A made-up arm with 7 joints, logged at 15 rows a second.
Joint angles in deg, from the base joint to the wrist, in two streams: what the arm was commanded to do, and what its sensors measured. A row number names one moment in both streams.
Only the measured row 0 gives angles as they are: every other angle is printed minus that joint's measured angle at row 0.
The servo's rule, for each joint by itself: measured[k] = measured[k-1] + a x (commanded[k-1-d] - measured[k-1]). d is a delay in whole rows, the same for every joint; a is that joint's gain. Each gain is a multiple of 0.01, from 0.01 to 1. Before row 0 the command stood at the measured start. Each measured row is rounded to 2 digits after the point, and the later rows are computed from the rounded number. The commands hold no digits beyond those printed.
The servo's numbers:
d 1
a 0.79 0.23 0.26 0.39 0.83 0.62 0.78
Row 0, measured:
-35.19, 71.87, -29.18, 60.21, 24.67, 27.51, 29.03
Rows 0 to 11, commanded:
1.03, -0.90, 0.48, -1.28, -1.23, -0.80, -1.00
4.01, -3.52, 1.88, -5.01, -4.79, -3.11, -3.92
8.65, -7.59, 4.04, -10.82, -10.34, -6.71, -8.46
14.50, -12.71, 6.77, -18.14, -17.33, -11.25, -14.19
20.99, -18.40, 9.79, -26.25, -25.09, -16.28, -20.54
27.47, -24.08, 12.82, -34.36, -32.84, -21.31, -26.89
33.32, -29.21, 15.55, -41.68, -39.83, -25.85, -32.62
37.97, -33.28, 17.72, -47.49, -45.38, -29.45, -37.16
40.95, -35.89, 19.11, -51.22, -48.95, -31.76, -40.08
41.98, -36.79, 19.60, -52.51, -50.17, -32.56, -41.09
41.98, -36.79, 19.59, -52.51, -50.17, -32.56, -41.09
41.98, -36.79, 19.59, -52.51, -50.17, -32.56, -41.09
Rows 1 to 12, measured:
0.00, 0.00, 0.00, 0.00, 0.00, 0.00, 0.00
0.81, -0.21, 0.12, -0.50, -1.02, -0.50, -0.78
3.34, -0.97, 0.58, -2.26, -4.15, -2.12, -3.23
7.53, -2.49, 1.48, -5.60, -9.29, -4.97, -7.31
13.04, -4.84, 2.86, -10.49, -15.96, -8.86, -12.68
19.32, -7.96, 4.66, -16.64, -23.54, -13.46, -18.81
25.76, -11.67, 6.78, -23.55, -31.26, -18.33, -25.11
31.73, -15.70, 9.06, -30.62, -38.37, -22.99, -30.97
36.66, -19.74, 11.31, -37.20, -44.19, -27.00, -35.80
40.05, -23.45, 13.34, -42.67, -48.14, -29.95, -39.14
41.57, -26.52, 14.97, -46.51, -49.82, -31.57, -40.66
41.89, -28.88, 16.17, -48.85, -50.11, -32.18, -41.00

